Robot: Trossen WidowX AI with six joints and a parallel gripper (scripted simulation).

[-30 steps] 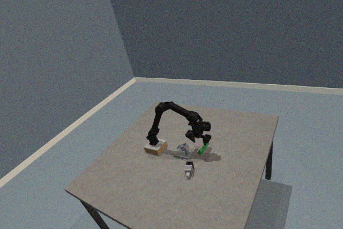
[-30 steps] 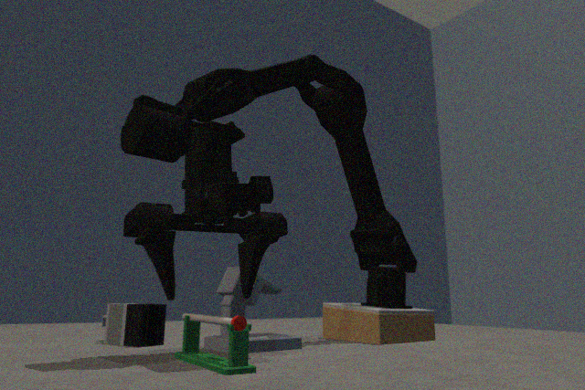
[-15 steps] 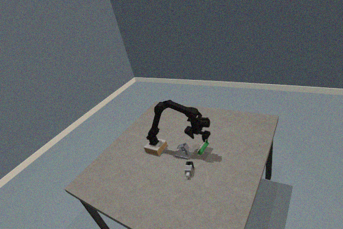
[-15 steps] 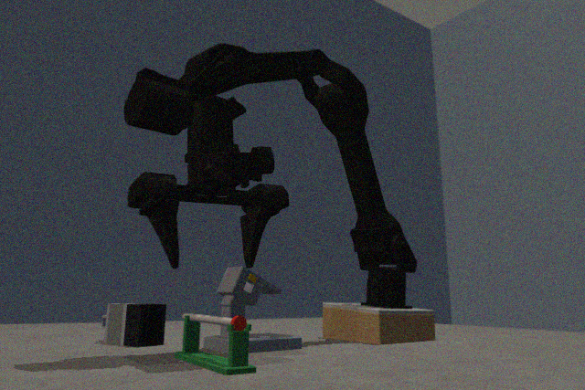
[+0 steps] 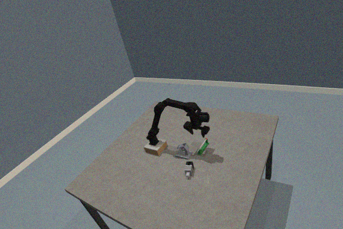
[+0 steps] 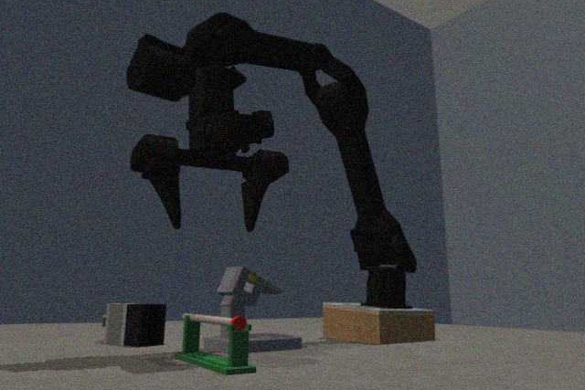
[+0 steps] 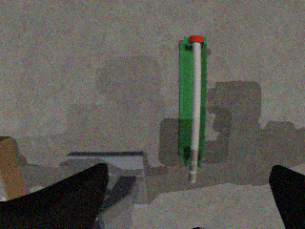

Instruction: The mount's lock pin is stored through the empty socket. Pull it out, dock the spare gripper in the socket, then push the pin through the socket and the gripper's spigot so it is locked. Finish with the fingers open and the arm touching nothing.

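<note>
Right now the spare gripper is 10 mm ahead of my gripper tip, 230 mm to the right of it and 120 mm below it. Also, from my gripper tip: green pin rest (10 mm ahead, 20 mm to the left, 120 mm below); grey mount (100 mm behind, 80 mm to the right, 90 mm below).
</note>
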